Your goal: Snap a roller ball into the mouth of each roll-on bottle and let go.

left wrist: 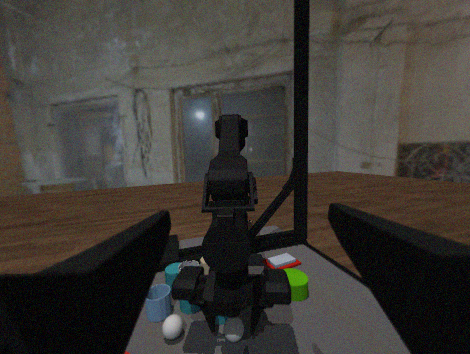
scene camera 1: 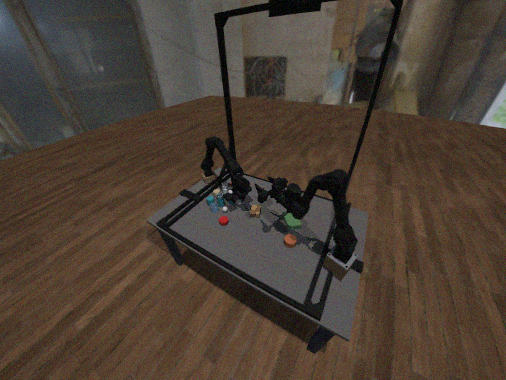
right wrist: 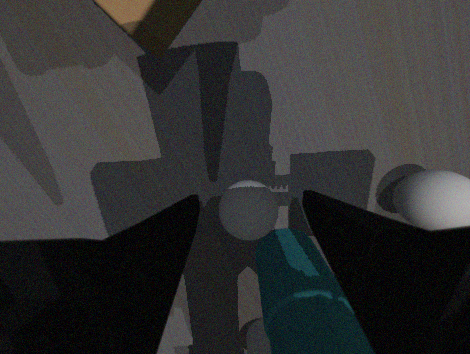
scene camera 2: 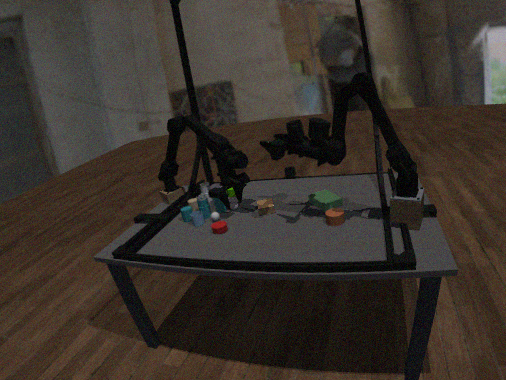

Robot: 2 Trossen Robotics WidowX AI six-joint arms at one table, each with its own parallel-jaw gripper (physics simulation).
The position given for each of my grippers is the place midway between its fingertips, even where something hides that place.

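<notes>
My left gripper [scene camera 2: 267, 138] [left wrist: 249, 214] is open and holds nothing. My right gripper [scene camera 2: 234, 205] [left wrist: 232, 332] [right wrist: 250, 199] is visible too. A light blue cup [left wrist: 158, 303] is on the table.
</notes>
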